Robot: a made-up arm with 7 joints.
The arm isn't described. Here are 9 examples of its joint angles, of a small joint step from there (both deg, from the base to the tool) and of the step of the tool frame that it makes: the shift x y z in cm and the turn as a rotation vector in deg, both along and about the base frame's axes.
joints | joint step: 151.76 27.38 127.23 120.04 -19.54 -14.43 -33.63 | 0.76 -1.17 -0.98 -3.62 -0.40 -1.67 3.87
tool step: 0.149 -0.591 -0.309 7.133 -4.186 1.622
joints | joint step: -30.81 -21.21 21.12 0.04 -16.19 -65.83 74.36 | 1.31 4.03 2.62 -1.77 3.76 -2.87 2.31
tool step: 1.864 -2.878 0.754 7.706 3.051 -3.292
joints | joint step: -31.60 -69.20 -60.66 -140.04 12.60 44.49 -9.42 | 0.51 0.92 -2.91 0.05 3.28 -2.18 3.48
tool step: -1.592 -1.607 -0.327 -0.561 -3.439 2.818
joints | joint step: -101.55 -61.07 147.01 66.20 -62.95 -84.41 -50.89 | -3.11 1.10 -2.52 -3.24 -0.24 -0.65 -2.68
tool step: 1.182 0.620 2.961 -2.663 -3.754 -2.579
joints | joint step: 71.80 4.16 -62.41 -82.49 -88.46 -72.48 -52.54 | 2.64 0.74 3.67 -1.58 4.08 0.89 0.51
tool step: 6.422 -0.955 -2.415 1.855 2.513 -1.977
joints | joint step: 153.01 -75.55 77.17 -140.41 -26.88 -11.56 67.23 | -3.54 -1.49 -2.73 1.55 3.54 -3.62 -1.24
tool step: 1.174 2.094 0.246 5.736 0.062 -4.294
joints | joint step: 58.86 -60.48 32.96 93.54 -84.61 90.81 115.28 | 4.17 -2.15 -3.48 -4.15 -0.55 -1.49 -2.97
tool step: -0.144 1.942 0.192 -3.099 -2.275 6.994
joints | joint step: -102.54 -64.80 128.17 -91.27 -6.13 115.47 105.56 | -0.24 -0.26 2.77 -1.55 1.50 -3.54 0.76
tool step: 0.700 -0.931 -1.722 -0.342 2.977 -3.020
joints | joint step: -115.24 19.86 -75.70 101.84 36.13 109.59 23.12 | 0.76 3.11 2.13 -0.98 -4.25 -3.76 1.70
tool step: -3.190 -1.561 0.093 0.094 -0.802 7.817
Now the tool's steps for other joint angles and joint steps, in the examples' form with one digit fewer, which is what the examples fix.
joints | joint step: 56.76 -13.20 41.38 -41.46 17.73 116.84 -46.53 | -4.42 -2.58 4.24 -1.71 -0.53 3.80 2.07
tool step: -2.84 -0.66 -1.14 -0.14 -2.14 2.88
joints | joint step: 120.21 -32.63 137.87 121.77 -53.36 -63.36 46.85 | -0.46 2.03 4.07 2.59 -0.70 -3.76 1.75
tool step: -0.60 0.71 3.37 -2.53 3.76 0.28
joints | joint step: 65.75 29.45 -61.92 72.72 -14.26 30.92 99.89 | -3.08 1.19 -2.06 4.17 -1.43 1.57 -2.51
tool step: -6.18 0.10 1.05 0.39 -4.01 4.76
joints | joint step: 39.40 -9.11 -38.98 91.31 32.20 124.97 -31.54 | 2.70 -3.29 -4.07 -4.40 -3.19 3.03 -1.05
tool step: -0.40 2.40 0.25 -0.47 -6.01 2.78
